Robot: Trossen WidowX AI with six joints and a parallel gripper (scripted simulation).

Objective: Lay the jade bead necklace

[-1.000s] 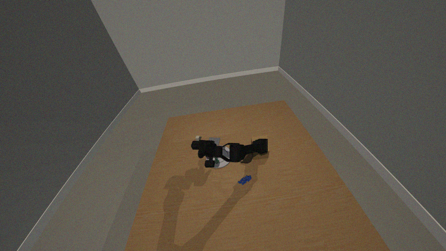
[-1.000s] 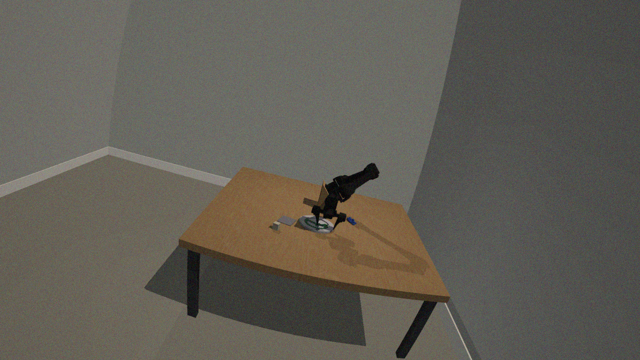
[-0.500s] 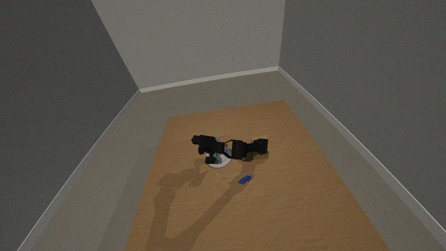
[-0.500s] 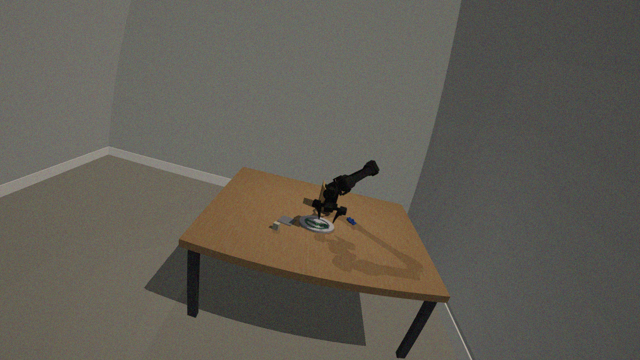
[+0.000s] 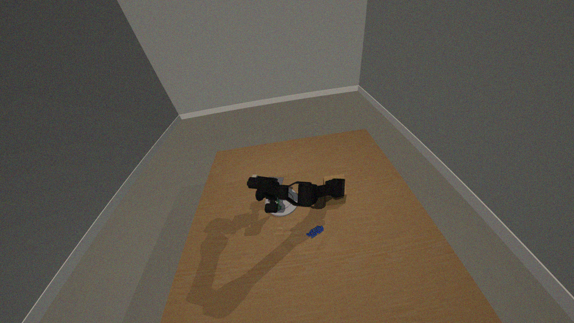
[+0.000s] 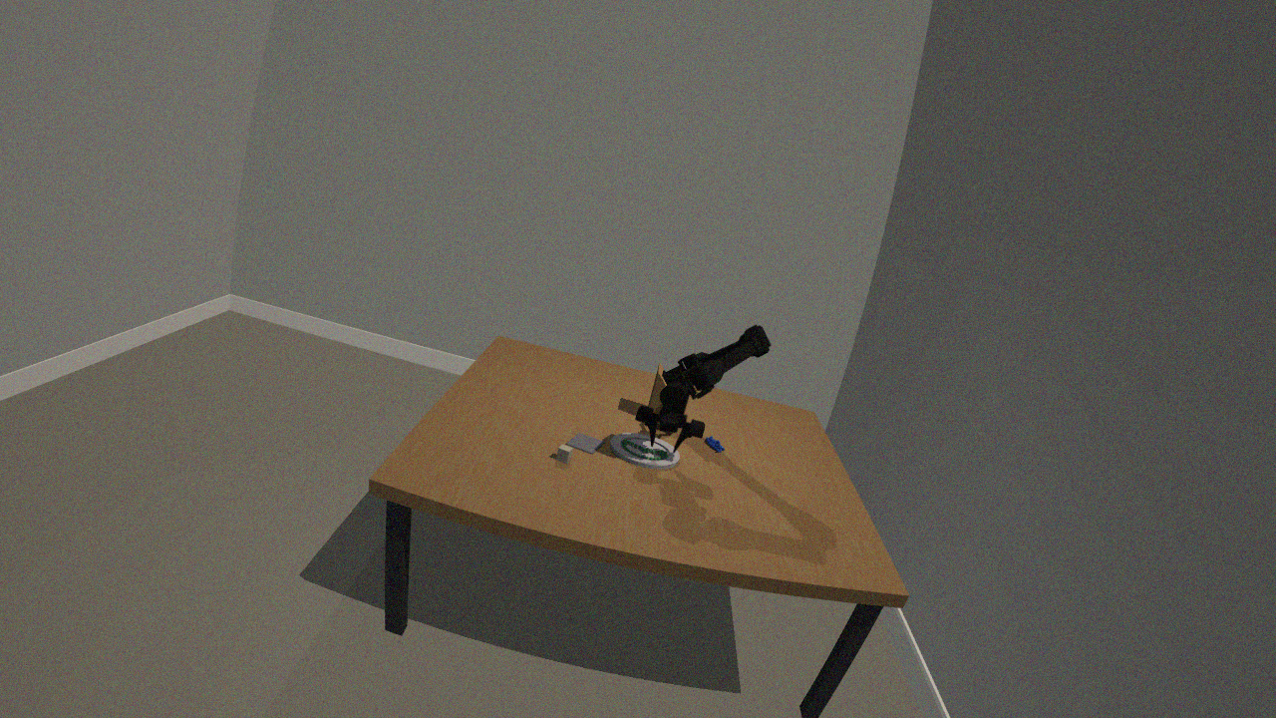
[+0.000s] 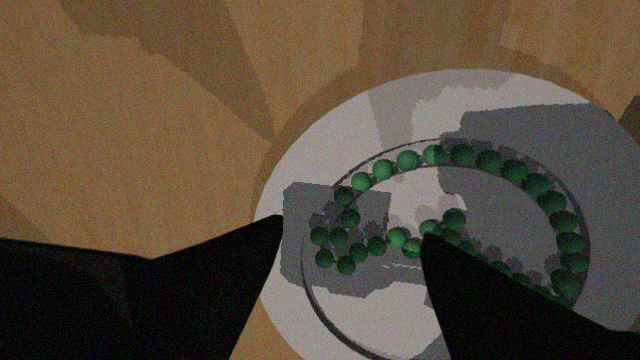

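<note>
Now: the round bead board 30 mm behind my gripper tip, 50 mm to the right of it and 30 mm below it. The rest, counted from my gripper tip: pale block: 150 mm ahead, 250 mm to the right, 20 mm below; then flat grey plate: 10 mm ahead, 210 mm to the right, 40 mm below.
</note>
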